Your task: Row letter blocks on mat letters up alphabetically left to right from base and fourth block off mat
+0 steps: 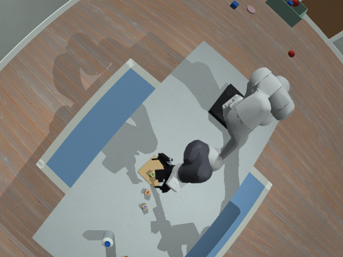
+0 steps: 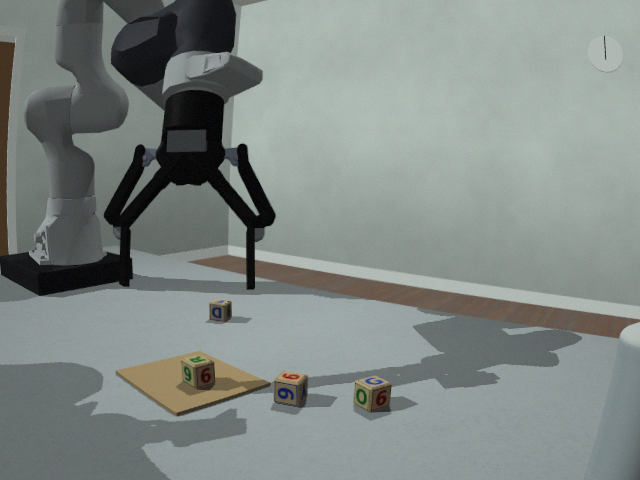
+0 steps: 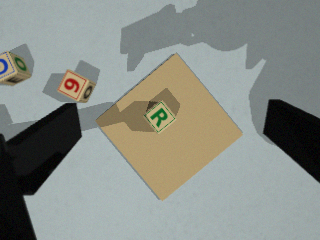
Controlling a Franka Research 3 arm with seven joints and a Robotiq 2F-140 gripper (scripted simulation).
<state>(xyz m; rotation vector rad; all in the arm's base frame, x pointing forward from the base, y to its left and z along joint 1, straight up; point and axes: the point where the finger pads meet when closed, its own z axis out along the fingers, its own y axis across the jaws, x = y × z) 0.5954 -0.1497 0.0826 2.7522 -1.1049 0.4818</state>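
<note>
Now: the block 22 cm to the left of my hand, 17 cm behind it and 11 cm below it. From my hand the other things lie so: tan mat 13 cm below, 1 cm to the left, 1 cm behind.
</note>
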